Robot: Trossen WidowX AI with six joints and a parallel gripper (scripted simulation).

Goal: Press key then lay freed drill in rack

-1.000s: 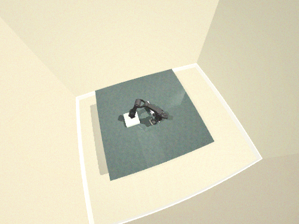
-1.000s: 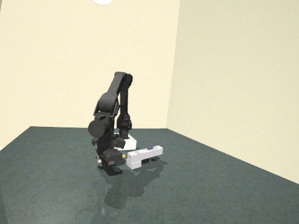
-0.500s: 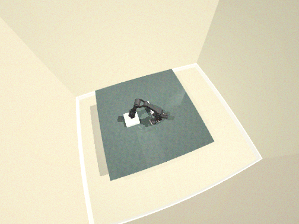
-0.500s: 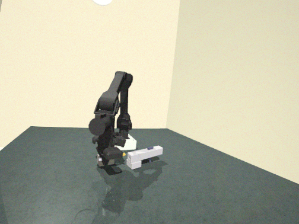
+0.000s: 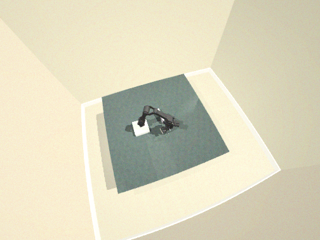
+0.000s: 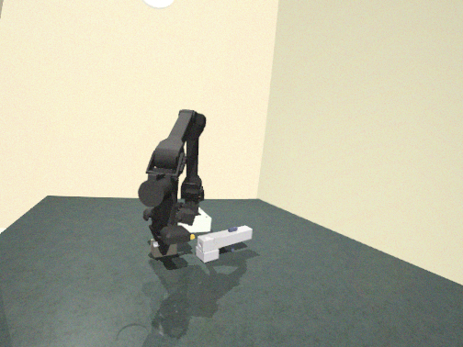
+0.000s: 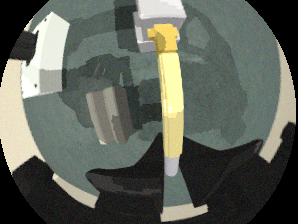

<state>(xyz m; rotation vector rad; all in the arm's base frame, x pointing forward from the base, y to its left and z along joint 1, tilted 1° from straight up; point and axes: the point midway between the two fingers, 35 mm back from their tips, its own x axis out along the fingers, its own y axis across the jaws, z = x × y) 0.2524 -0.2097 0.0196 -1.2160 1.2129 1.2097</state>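
The yellow drill is 40 mm to the left of my gripper tip and 40 mm above it. The rest, counted from my gripper tip: key: 230 mm to the left, 20 mm above; grey slatted rack: 70 mm behind, 30 mm to the left, 20 mm below; fixture: 200 mm to the left, 10 mm above.
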